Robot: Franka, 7 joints.
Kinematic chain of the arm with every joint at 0, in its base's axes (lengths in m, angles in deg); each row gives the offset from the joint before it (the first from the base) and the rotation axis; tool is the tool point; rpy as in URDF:
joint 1: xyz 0 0 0.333 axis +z
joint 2: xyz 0 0 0 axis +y
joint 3: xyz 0 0 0.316 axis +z
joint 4: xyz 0.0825 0 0 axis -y
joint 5: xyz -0.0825 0 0.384 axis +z
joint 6: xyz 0 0 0 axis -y
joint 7: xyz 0.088 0 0 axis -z
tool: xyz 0 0 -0.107 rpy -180 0 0
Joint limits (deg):
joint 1: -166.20..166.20
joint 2: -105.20..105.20
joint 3: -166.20..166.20
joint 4: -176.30..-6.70
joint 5: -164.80..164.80
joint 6: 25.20..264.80
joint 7: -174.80..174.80
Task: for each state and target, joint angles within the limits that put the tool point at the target. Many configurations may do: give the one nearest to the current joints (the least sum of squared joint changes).
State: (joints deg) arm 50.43 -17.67 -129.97 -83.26 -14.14 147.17 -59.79
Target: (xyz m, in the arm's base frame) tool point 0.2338 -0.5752 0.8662
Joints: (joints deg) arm 68.65 -19.64 -120.68 -62.58 -14.05 152.77 -59.79
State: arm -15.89 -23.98 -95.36 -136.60 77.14 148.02 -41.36
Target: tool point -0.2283 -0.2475 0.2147
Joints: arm -14.88 8.83 -104.03 -162.25 83.94 166.76 -41.36
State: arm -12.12 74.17 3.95 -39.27 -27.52 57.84 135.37
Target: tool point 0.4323 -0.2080 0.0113
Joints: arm -18.14 75.36 -1.36 -73.07 -22.99 37.83 135.37
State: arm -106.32 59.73 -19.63 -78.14 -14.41 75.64 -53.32
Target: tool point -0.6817 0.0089 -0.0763
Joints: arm -155.84 92.76 -34.67 -53.16 -18.68 113.03 -53.32
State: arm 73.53 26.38 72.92 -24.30 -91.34 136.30 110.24
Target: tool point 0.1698 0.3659 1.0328
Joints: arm 63.03 21.77 69.99 -6.70 -91.77 92.54 110.24
